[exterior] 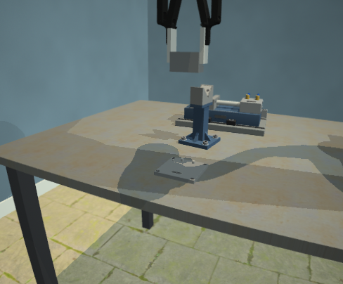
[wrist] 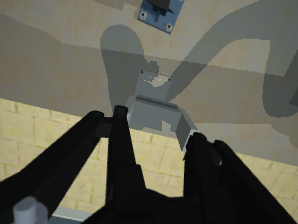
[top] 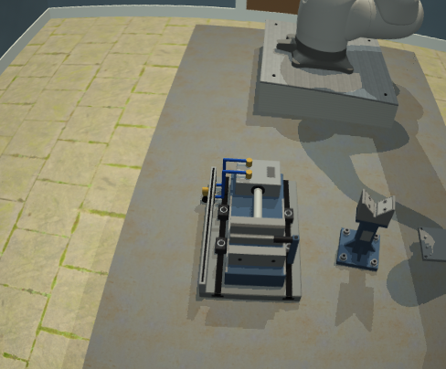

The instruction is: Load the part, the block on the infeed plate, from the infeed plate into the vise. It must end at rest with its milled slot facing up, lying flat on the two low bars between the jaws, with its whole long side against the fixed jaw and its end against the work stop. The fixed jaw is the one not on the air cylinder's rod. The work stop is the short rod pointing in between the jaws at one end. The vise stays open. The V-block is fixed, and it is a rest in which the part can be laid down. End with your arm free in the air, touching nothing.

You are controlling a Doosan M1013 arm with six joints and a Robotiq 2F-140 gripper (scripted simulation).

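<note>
The part lies 3 cm below my hand. From my hand the other things lie so: work stop: 5 cm ahead, 37 cm to the right, 17 cm below; infeed plate: 1 cm to the left, 25 cm below; blue pedestal: 1 cm ahead, 19 cm to the right, 20 cm below.
</note>
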